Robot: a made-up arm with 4 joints.
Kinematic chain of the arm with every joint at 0, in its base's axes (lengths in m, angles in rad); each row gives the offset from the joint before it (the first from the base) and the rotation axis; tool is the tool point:
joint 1: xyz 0 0 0.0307 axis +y
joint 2: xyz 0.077 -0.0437 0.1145 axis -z
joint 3: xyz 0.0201 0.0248 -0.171 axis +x
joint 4: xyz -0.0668 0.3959 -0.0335 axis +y
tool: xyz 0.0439 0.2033 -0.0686
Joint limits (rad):
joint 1: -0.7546..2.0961
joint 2: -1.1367..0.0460
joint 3: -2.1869..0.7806
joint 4: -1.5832..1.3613
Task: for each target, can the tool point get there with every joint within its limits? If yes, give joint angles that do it. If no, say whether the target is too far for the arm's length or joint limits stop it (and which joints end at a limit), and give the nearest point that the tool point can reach.
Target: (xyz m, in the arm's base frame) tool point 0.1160 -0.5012 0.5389
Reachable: no: joint limits stop it (at a limit: joint 1, joint 2, joint 3, joint 4) | nearest point -0.4037 -0.4340 0.3176 | short by 0.569 m
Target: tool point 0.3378 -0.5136 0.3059
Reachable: no: joint limits stop it (at a limit: joint 1, joint 3) | nearest point 0.5689 -0.3766 -0.0921 | short by 0.480 m
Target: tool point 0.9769 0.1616 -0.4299
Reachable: no: too far | nearest point 0.5277 0.1003 -0.3582 | short by 0.459 m
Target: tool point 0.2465 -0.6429 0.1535
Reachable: no: joint limits stop it (at a limit: joint 1, joint 3) | nearest point 0.4750 -0.4431 -0.1804 | short by 0.451 m
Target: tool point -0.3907 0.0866 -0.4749
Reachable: yes | joints 0.4119 -0.8119 -0.9916 0.8027
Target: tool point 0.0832 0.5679 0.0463
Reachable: yes | joints 0.7517 -0.0993 0.2463 -1.1426
